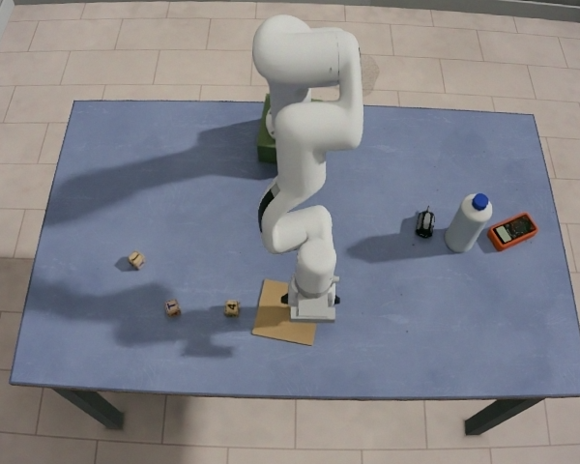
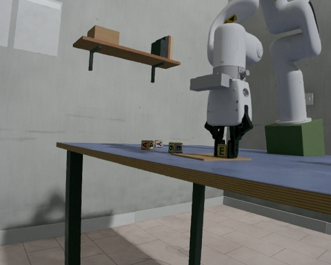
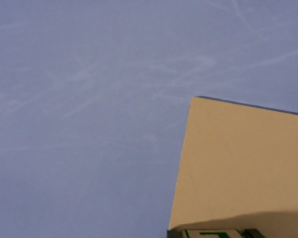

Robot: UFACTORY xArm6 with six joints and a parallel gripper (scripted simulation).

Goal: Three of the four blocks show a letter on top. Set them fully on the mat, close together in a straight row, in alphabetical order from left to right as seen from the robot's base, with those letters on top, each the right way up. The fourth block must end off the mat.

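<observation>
Now: the wooden block 1 cm below my hand. Round my hand: black object (20 cm behind, 33 cm to the left, 1 cm below); then tan mat (1 cm behind, 5 cm to the right, 2 cm below); then orange multimeter (15 cm behind, 55 cm to the left, 1 cm below).
</observation>
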